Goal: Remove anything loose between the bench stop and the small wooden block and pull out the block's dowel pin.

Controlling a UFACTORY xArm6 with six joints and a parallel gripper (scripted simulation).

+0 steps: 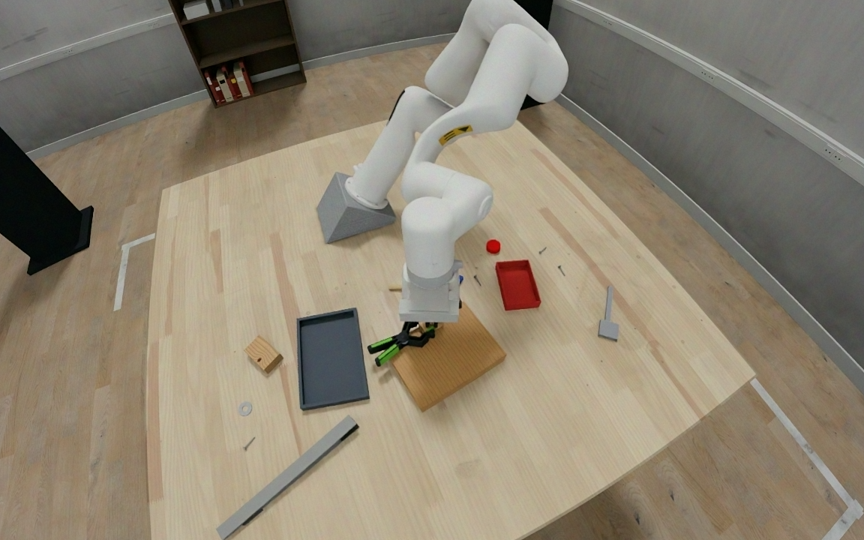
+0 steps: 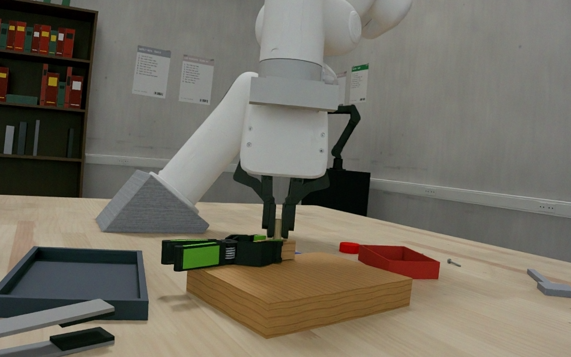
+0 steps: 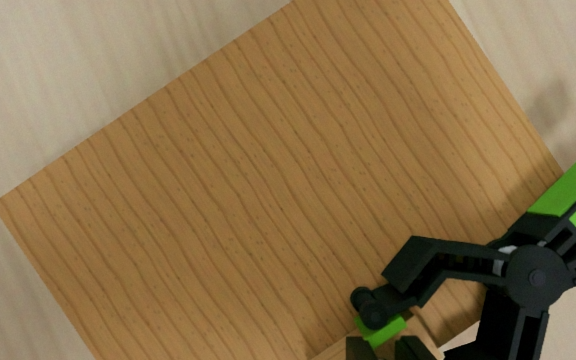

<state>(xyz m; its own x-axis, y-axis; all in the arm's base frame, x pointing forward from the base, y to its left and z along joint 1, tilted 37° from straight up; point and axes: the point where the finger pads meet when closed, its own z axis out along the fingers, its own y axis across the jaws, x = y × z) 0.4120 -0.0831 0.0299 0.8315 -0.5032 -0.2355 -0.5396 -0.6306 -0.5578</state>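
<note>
The dowel pin is 20 mm below my hand. From my hand the other things lie so: loose dowel: 130 mm behind, 70 mm below, 10 mm to the left; then bench board: 60 mm below, 60 mm ahead, 10 mm to the right; then small wooden block: 40 mm below.
</note>
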